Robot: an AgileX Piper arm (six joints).
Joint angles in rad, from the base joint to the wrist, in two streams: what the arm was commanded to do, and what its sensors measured. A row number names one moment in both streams.
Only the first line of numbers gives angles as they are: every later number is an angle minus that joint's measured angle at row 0.
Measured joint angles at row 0:
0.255 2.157 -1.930 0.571 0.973 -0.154
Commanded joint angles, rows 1 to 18:
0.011 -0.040 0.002 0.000 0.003 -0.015
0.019 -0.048 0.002 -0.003 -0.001 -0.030
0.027 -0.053 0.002 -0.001 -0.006 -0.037
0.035 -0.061 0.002 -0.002 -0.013 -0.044
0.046 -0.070 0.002 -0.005 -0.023 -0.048
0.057 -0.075 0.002 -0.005 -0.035 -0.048
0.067 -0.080 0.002 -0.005 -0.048 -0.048
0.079 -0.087 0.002 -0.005 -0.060 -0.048
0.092 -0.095 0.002 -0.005 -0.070 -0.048
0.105 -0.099 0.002 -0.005 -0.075 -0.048
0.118 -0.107 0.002 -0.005 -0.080 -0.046
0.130 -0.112 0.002 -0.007 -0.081 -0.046
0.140 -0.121 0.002 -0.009 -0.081 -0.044
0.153 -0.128 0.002 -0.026 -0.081 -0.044
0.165 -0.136 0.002 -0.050 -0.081 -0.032
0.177 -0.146 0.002 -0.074 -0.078 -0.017
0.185 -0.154 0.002 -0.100 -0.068 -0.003
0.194 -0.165 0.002 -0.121 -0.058 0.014
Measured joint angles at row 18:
0.159 -0.118 0.000 -0.041 -0.068 -0.031
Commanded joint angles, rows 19 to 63:
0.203 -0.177 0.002 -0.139 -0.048 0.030
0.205 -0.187 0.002 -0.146 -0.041 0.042
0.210 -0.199 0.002 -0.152 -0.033 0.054
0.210 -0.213 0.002 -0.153 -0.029 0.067
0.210 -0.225 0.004 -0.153 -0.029 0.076
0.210 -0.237 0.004 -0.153 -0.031 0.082
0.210 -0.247 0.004 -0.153 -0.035 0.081
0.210 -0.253 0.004 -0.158 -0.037 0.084
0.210 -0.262 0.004 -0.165 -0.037 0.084
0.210 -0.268 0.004 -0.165 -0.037 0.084
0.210 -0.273 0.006 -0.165 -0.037 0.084
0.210 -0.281 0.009 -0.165 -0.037 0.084
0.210 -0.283 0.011 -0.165 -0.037 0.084
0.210 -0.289 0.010 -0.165 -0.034 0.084
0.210 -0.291 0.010 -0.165 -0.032 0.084
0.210 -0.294 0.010 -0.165 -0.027 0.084
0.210 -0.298 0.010 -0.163 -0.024 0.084
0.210 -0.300 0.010 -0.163 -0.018 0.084
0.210 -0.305 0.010 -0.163 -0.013 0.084
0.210 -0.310 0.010 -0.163 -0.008 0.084
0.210 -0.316 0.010 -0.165 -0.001 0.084
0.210 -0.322 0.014 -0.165 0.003 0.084
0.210 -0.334 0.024 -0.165 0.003 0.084
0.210 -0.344 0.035 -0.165 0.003 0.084
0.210 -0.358 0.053 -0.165 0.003 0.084
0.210 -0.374 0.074 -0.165 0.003 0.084
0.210 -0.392 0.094 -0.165 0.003 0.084
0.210 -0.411 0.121 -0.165 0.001 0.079
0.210 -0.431 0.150 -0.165 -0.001 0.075
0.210 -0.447 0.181 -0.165 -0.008 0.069
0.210 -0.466 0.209 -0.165 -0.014 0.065
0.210 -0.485 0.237 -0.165 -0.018 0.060
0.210 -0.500 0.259 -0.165 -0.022 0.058
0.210 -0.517 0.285 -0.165 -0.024 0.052
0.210 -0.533 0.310 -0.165 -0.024 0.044
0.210 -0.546 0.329 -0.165 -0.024 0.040
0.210 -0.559 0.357 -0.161 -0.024 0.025
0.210 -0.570 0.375 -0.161 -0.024 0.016
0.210 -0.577 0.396 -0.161 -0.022 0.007
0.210 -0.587 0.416 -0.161 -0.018 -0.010
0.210 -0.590 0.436 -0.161 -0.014 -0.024
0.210 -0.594 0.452 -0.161 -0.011 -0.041
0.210 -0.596 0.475 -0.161 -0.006 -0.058
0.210 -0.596 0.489 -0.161 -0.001 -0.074
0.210 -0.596 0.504 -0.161 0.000 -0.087
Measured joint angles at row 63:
0.209 -0.584 0.446 -0.157 -0.007 -0.023
